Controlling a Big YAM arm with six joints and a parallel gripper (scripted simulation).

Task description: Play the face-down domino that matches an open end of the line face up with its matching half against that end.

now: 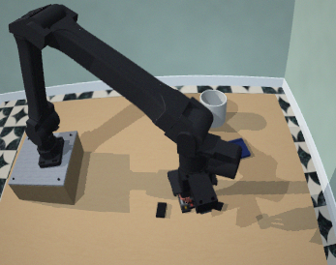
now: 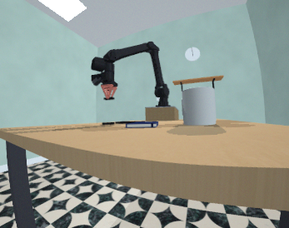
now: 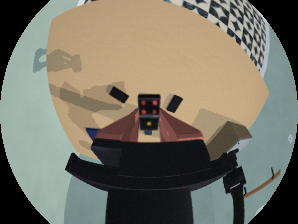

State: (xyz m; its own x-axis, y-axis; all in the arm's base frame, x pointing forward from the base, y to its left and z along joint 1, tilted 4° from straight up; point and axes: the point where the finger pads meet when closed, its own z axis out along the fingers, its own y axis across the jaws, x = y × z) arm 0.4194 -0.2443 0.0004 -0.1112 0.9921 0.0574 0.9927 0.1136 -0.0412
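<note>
My hand is right at the domino. Also, from my hand: white mug 150 mm ahead, 420 mm to the left, 100 mm below.
</note>
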